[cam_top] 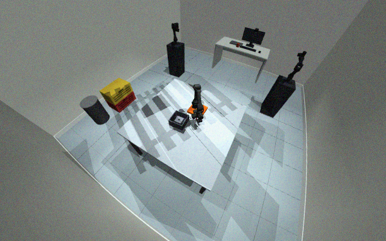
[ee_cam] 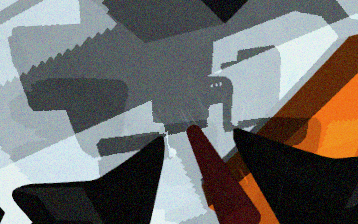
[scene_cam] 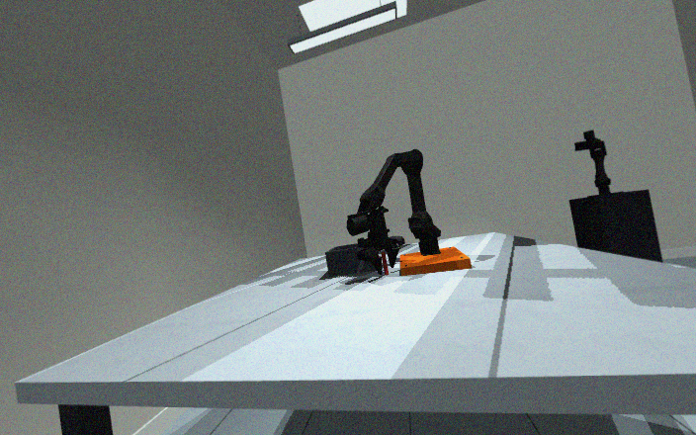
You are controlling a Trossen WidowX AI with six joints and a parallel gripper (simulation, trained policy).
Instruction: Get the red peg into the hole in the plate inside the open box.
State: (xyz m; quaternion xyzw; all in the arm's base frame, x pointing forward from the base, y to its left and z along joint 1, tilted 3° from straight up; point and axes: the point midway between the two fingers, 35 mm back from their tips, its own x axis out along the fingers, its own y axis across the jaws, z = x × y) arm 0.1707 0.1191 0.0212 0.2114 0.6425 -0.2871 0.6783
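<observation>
The thin red peg is 3 cm above my gripper tip. From my gripper tip the other things lie so: pale plate (14 cm ahead, 17 cm to the right, 3 cm above); then dark box (14 cm ahead, 17 cm to the right, 1 cm above).
</observation>
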